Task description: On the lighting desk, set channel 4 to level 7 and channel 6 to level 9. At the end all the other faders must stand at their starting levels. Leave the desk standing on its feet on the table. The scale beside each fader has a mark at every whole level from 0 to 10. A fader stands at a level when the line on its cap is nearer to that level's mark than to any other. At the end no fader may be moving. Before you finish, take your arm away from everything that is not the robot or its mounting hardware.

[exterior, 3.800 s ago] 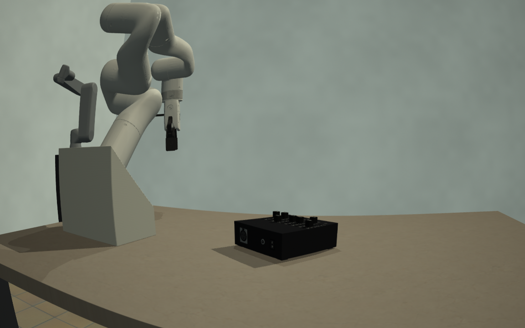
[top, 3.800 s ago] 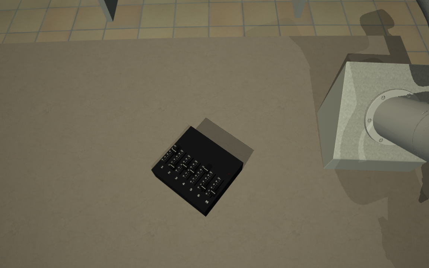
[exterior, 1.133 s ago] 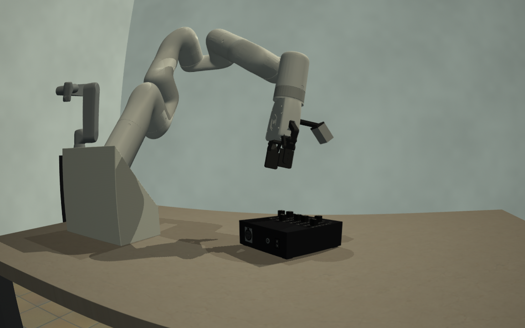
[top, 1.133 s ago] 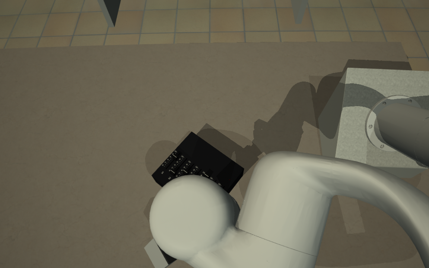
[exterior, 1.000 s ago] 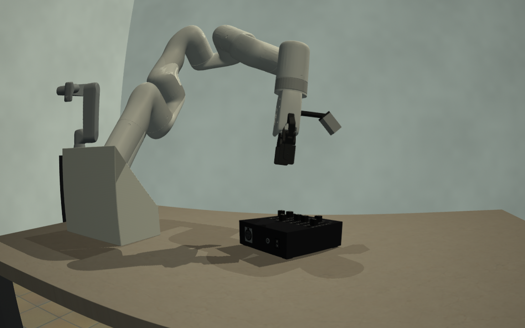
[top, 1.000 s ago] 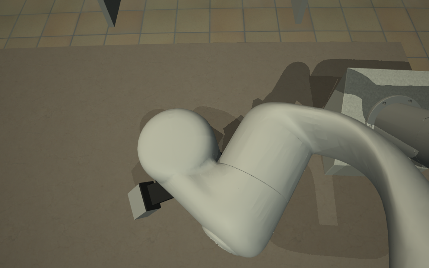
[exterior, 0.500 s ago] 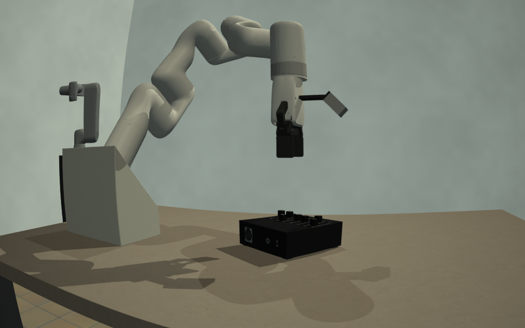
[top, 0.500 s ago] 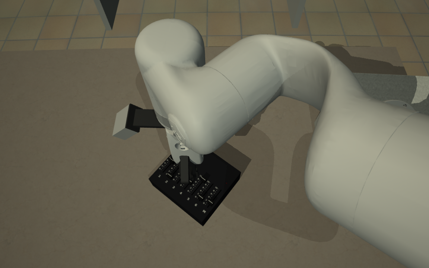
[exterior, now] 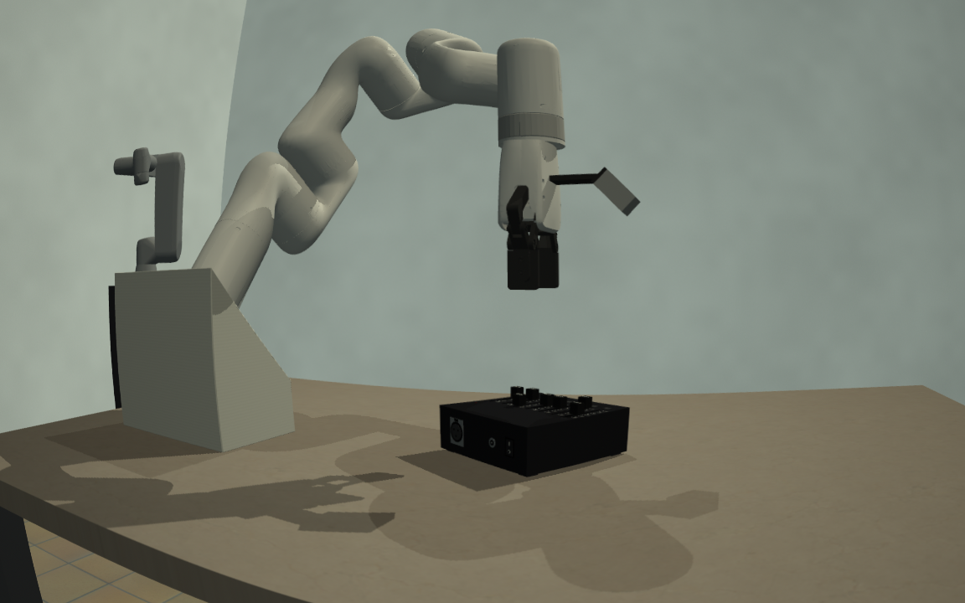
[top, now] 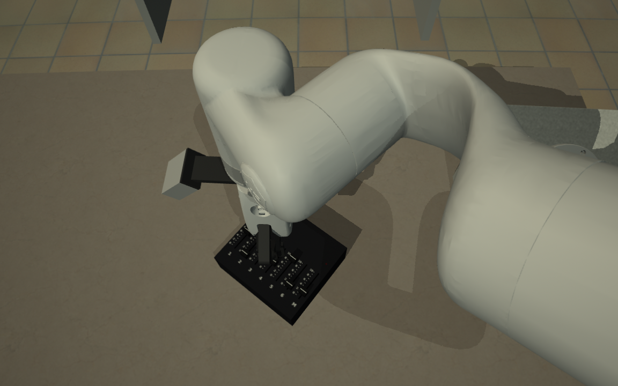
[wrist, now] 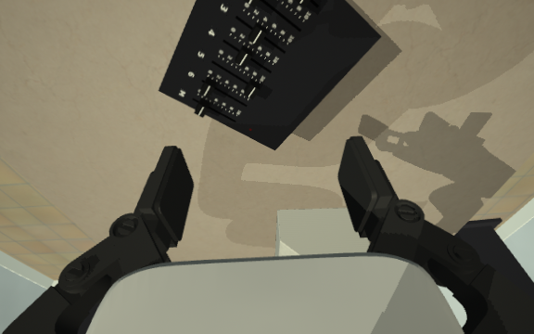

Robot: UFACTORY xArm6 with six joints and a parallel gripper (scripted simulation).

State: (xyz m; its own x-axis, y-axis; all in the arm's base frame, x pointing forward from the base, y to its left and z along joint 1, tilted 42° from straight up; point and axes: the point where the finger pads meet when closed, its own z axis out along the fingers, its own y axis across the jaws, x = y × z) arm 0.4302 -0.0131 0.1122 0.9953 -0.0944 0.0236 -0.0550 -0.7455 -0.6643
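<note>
Now: the channel 4 cap 130 mm below my hand, 10 mm to the left of it and 10 mm ahead of it. The rest, counted from my hand: channel 3 cap: 130 mm below, 30 mm ahead; then channel 5 cap: 130 mm below, 20 mm behind, 10 mm to the left; then channel 6 cap: 130 mm below, 50 mm to the left, 10 mm behind.
</note>
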